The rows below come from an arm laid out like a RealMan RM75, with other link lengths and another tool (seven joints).
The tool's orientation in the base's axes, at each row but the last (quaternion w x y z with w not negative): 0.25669, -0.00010, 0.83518, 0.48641; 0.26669, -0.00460, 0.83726, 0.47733; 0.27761, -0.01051, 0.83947, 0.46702; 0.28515, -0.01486, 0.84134, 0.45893; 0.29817, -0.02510, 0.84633, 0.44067; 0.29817, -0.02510, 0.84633, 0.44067; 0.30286, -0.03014, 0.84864, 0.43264
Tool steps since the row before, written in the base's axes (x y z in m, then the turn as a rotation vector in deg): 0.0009, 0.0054, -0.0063, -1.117, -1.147, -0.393; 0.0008, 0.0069, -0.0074, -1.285, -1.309, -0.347; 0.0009, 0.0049, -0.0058, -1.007, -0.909, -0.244; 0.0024, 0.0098, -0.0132, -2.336, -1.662, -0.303; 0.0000, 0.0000, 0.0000, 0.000, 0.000, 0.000; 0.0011, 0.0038, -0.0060, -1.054, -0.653, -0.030; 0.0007, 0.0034, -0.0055, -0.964, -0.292, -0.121
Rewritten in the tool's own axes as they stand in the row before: 0.0033, -0.0025, 0.0073, 0.852, -0.644, -1.256; 0.0044, -0.0024, 0.0089, 0.935, -0.652, -1.478; 0.0032, -0.0020, 0.0067, 0.748, -0.423, -1.078; 0.0068, -0.0051, 0.0143, 1.711, -0.523, -2.260; 0.0000, 0.0000, 0.0000, 0.000, 0.000, 0.000; 0.0031, -0.0024, 0.0060, 0.737, -0.099, -0.992; 0.0031, -0.0020, 0.0053, 0.789, 0.033, -0.637
